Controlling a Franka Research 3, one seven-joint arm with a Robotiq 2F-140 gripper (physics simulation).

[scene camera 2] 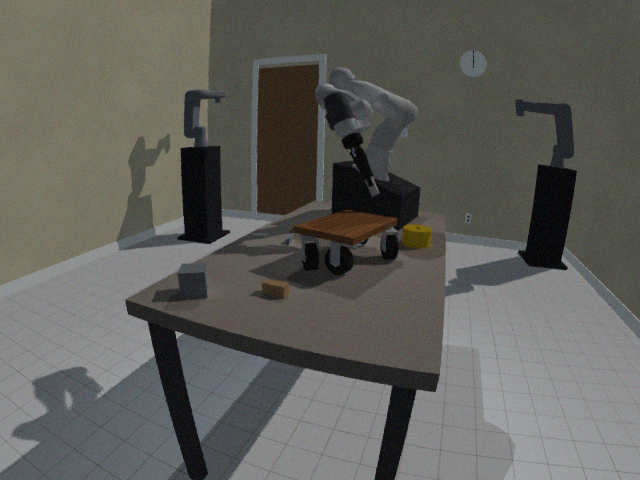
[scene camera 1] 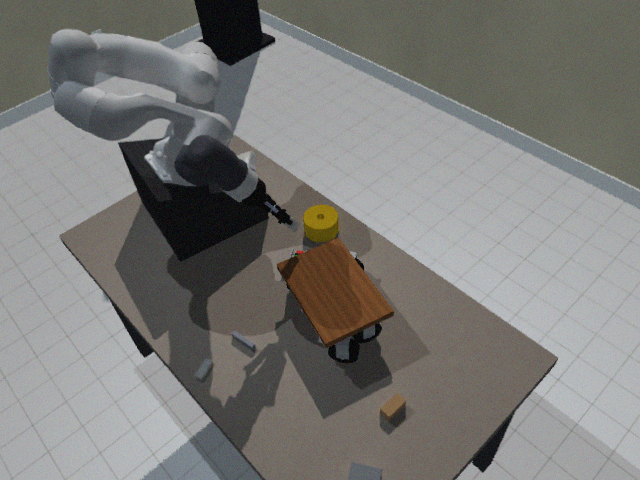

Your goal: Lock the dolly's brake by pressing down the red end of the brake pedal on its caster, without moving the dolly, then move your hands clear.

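My gripper (scene camera 1: 295, 227), also (scene camera 2: 375, 194). A dolly (scene camera 1: 329, 283), also (scene camera 2: 346, 229). Yellow cylinder (scene camera 1: 321, 224). Grey block (scene camera 2: 193, 277).
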